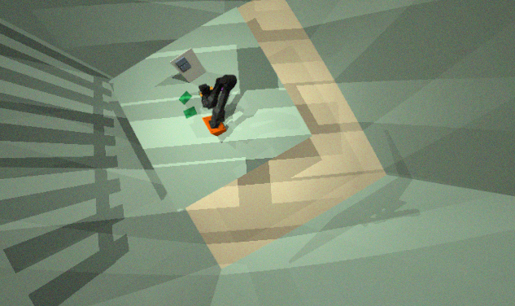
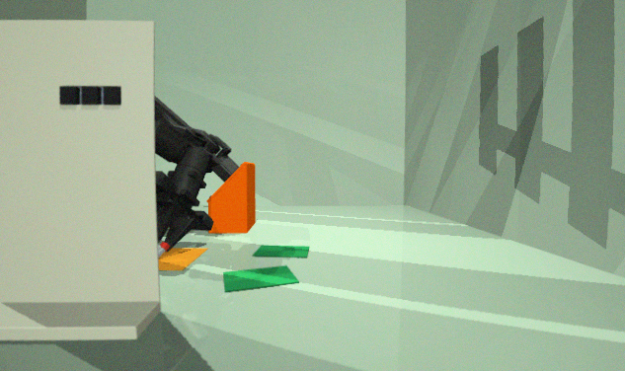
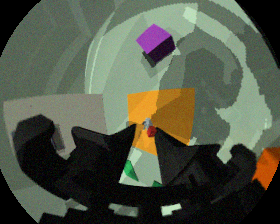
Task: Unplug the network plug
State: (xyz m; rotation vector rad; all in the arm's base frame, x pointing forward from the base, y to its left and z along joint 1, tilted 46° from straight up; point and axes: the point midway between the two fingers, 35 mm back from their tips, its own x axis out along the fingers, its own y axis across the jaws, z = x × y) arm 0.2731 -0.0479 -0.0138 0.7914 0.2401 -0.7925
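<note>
The plug is right at my gripper tip. From my gripper tip the other things lie so: white panel (190 mm ahead, 50 mm to the left, 120 mm above); orange marked square (10 mm behind, 20 mm below).
</note>
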